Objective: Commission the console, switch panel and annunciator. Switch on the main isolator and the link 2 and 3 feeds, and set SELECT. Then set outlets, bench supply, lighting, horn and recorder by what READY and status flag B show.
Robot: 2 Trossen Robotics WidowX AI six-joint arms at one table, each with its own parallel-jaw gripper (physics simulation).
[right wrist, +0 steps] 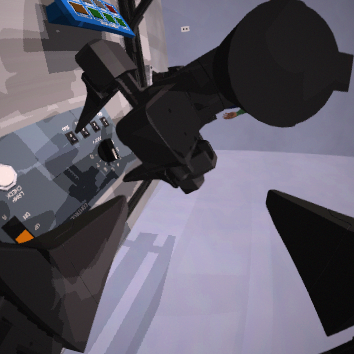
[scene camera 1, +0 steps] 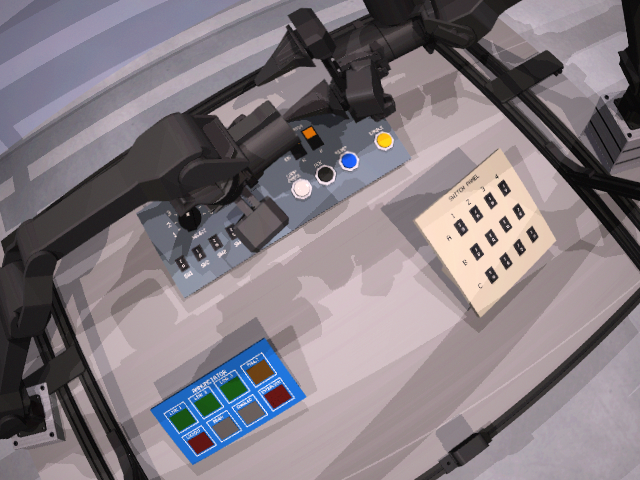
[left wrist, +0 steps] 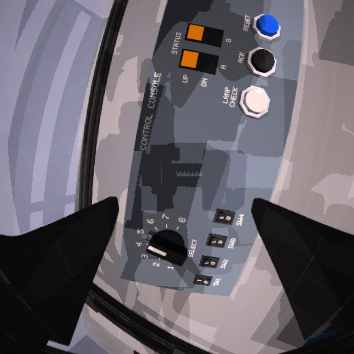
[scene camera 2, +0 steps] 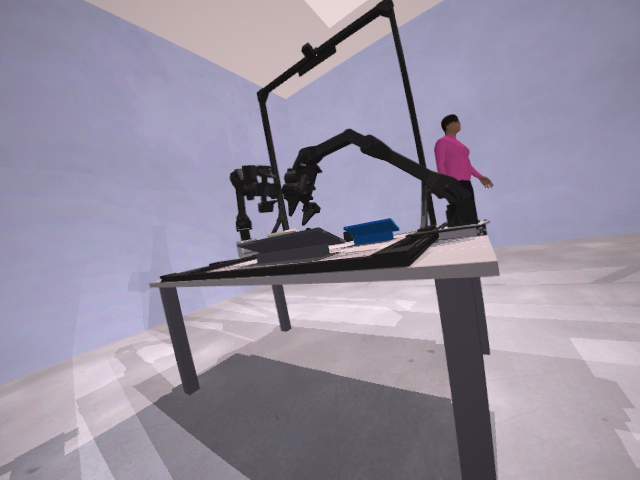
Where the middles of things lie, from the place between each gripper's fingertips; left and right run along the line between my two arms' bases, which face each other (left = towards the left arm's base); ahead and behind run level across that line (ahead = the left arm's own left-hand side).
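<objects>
My right hand: 190 mm above SELECT knob [left wrist: 167, 244], 20 mm short of it, 160 mm to the right of it.
SELECT knob: 50 mm below my left hand, 10 mm ahead of it, 80 mm to the left of it. By its middle, the knob is nearer to my left hand than to my right hand.
</objects>
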